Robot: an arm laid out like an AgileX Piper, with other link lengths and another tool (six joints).
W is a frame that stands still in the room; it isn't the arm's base.
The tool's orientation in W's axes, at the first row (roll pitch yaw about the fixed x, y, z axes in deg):
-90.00 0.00 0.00
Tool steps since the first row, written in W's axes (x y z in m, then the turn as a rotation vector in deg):
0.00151 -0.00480 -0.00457 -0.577 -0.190 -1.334
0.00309 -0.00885 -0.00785 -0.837 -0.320 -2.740
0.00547 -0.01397 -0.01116 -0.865 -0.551 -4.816
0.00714 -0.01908 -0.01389 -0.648 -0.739 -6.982
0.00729 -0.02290 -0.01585 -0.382 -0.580 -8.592
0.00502 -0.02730 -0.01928 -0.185 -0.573 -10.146
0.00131 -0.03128 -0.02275 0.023 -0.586 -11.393
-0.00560 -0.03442 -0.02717 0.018 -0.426 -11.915
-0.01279 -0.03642 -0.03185 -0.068 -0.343 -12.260
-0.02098 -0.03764 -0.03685 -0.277 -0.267 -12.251
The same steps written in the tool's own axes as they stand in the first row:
0.00151 0.00457 -0.00480 -0.577 1.334 -0.190
0.00309 0.00785 -0.00885 -0.837 2.740 -0.320
0.00547 0.01116 -0.01397 -0.865 4.816 -0.551
0.00714 0.01389 -0.01908 -0.648 6.982 -0.739
0.00729 0.01585 -0.02290 -0.382 8.592 -0.580
0.00502 0.01928 -0.02730 -0.185 10.146 -0.573
0.00131 0.02275 -0.03128 0.023 11.393 -0.586
-0.00560 0.02717 -0.03442 0.018 11.915 -0.426
-0.01279 0.03185 -0.03642 -0.068 12.260 -0.343
-0.02098 0.03685 -0.03764 -0.277 12.251 -0.267

